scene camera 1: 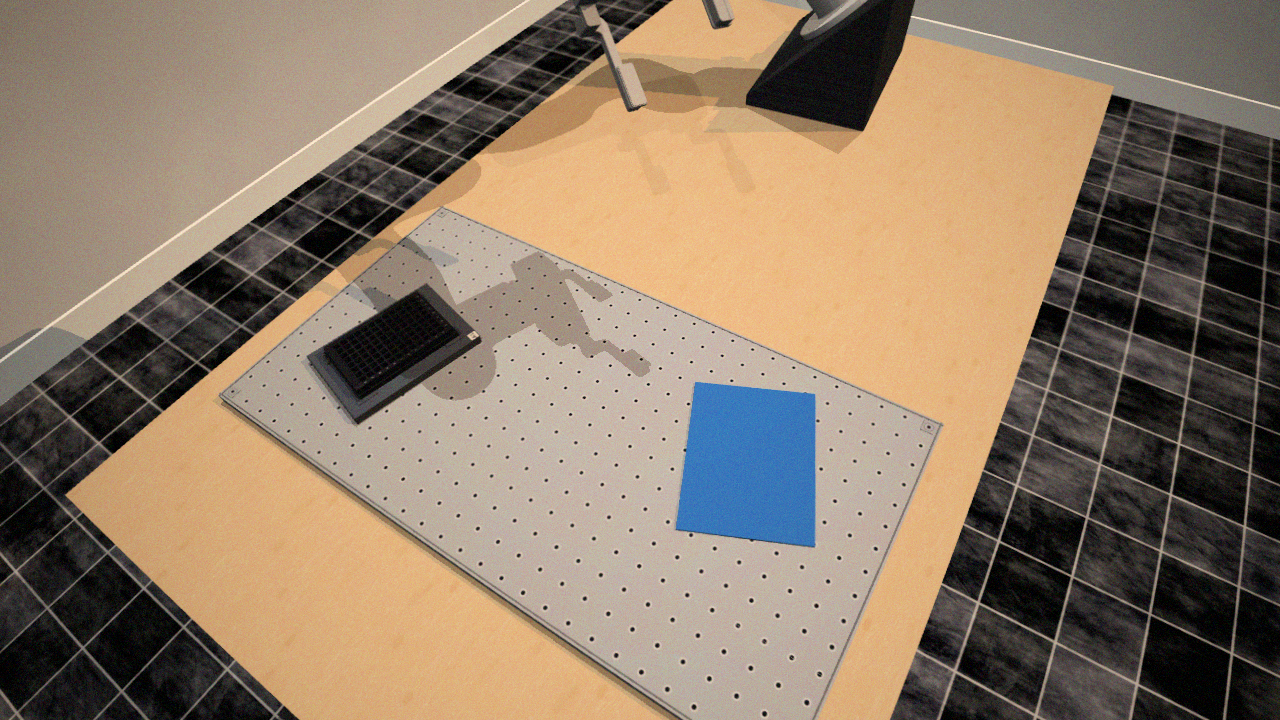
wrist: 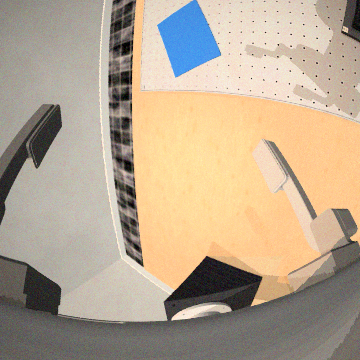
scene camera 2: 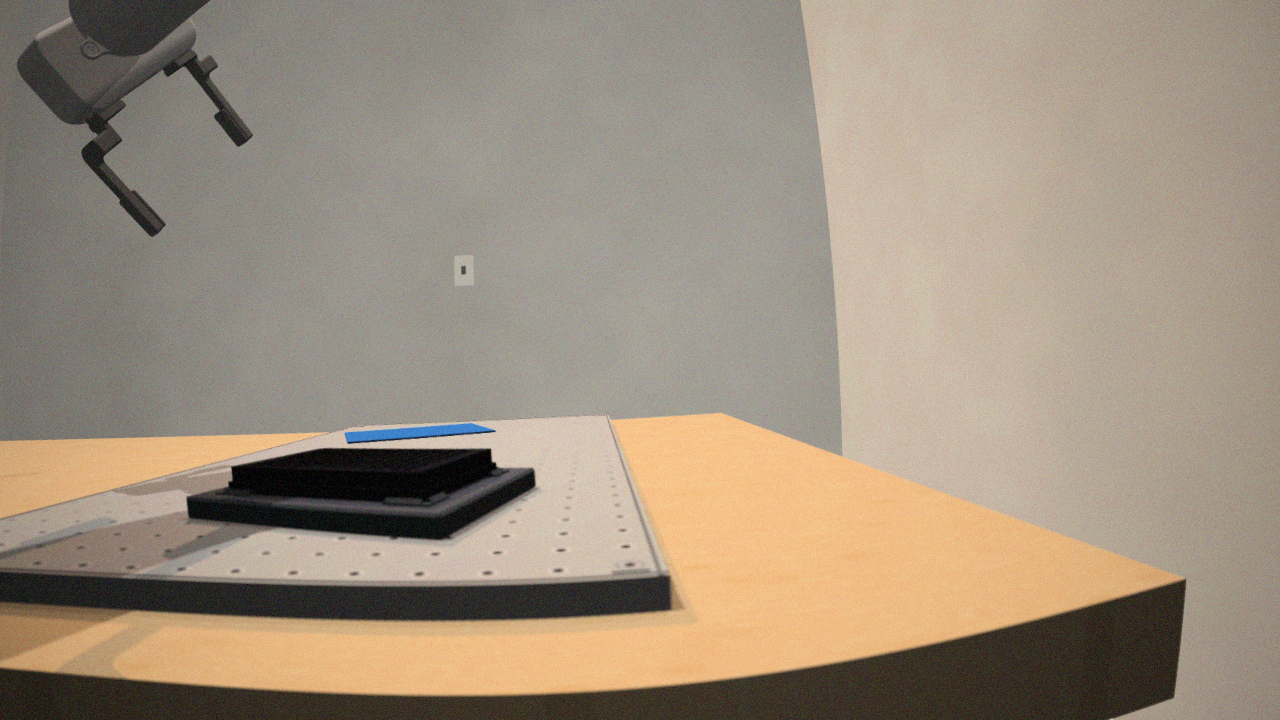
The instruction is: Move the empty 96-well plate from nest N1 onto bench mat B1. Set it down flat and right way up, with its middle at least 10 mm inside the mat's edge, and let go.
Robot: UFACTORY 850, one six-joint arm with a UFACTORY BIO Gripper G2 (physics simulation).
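Observation:
The black 96-well plate sits flat in the dark grey nest N1 at the left of the board in scene view 1. A corner of the nest shows at the wrist view's upper right edge. The flat blue mat B1 lies on the board, apart from the nest, with nothing on it. My gripper is open and empty, tilted, high above the table on the robot-base side of the board, away from plate and mat.
The perforated grey board carries nest and mat and has a raised edge above the wooden table. The black wedge-shaped robot base stands at the table's far end in scene view 1.

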